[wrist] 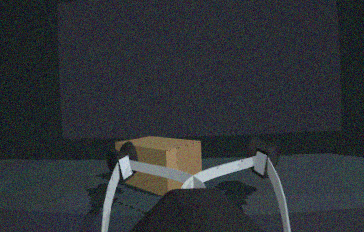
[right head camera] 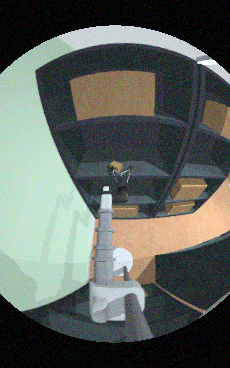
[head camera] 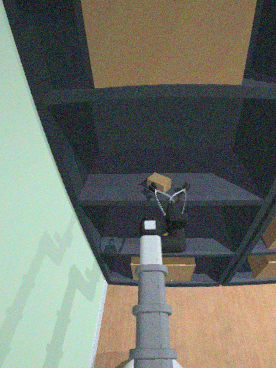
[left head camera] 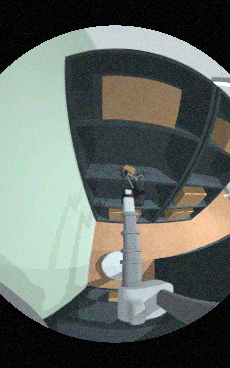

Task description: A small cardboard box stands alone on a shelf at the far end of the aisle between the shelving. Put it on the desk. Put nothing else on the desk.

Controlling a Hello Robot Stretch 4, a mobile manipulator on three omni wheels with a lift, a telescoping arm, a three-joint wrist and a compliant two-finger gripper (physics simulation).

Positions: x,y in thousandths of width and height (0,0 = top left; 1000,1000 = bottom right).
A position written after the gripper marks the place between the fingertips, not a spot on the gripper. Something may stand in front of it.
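The wrist view shows the gripper (wrist: 529,657) and a small cardboard box (wrist: 507,670).
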